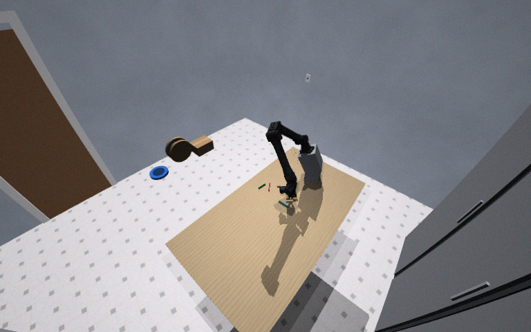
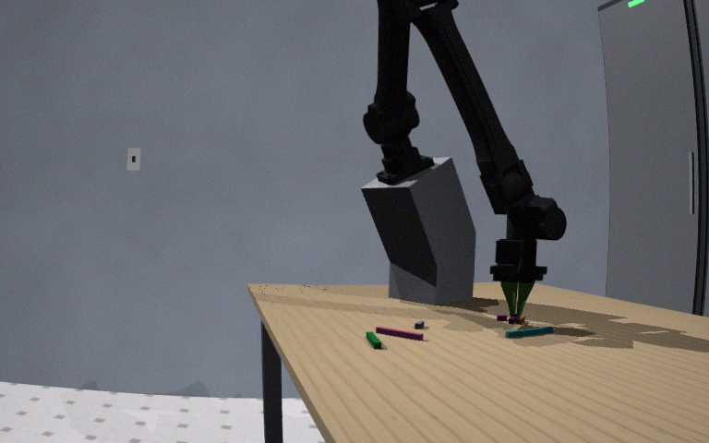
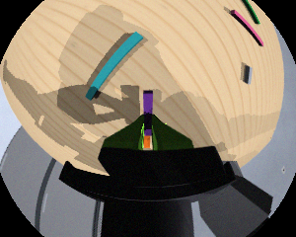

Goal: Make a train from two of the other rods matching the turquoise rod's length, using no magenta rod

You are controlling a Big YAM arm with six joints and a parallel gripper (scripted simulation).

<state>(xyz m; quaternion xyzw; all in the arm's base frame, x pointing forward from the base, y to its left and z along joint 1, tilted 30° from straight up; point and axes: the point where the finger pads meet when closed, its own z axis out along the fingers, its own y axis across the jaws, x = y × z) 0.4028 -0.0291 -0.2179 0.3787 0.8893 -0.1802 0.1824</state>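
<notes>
Now: the purple rod 10 mm to the right of my hand and 10 mm below it. Also, from my hand: orange rod: 30 mm behind, 40 mm to the left, 20 mm below; magenta rod: 70 mm behind, 20 mm to the left, 20 mm below; turquoise rod: 80 mm ahead, 20 mm to the right, 20 mm below.
</notes>
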